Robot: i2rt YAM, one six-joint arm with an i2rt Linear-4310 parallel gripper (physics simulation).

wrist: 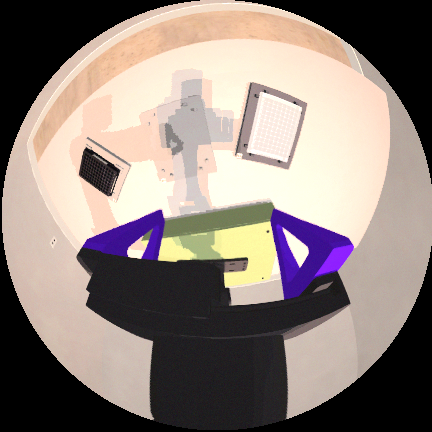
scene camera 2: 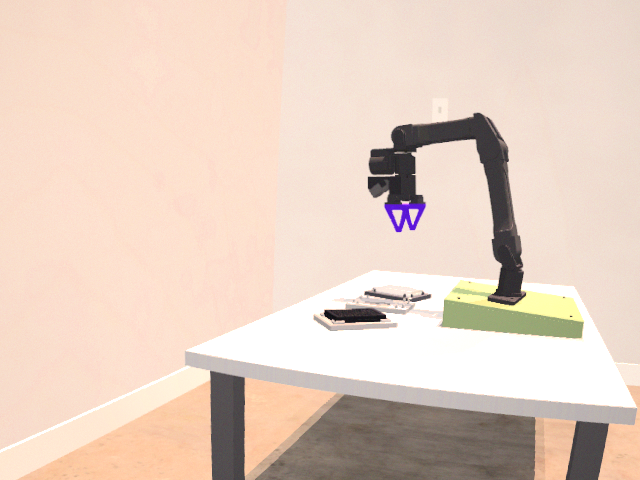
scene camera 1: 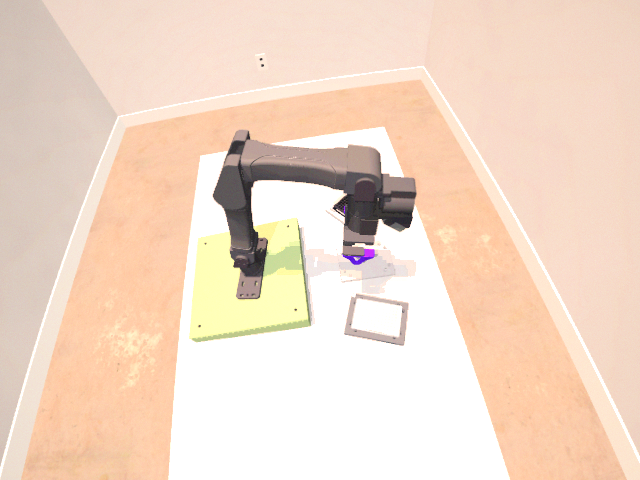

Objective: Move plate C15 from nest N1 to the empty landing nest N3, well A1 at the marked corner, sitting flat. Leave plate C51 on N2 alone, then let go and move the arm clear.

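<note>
My gripper (scene camera 1: 357, 257) (scene camera 2: 405, 230) (wrist: 217, 214) is open and empty, its purple fingers pointing down high above the nests. A white plate (scene camera 1: 377, 317) (scene camera 2: 397, 289) (wrist: 275, 127) lies in a dark grey nest (scene camera 1: 349, 316) (scene camera 2: 421, 296) (wrist: 244, 122). A black plate (scene camera 1: 340, 206) (scene camera 2: 354, 314) (wrist: 99, 171) sits on a white nest (scene camera 2: 361, 326) (wrist: 122, 176), partly hidden by the arm in scene camera 1. The empty pale nest (scene camera 1: 368, 272) (scene camera 2: 381, 307) (wrist: 197, 150) lies between them, in the arm's shadow. The plate labels, nest labels and marked corner are not readable.
The arm stands on a yellow-green base block (scene camera 1: 217, 289) (scene camera 2: 491, 320) (wrist: 250, 245), beside the row of nests. All stand on a white table (scene camera 1: 310, 403) (scene camera 2: 413, 356). A wall socket (scene camera 1: 261, 61) is on the wall behind.
</note>
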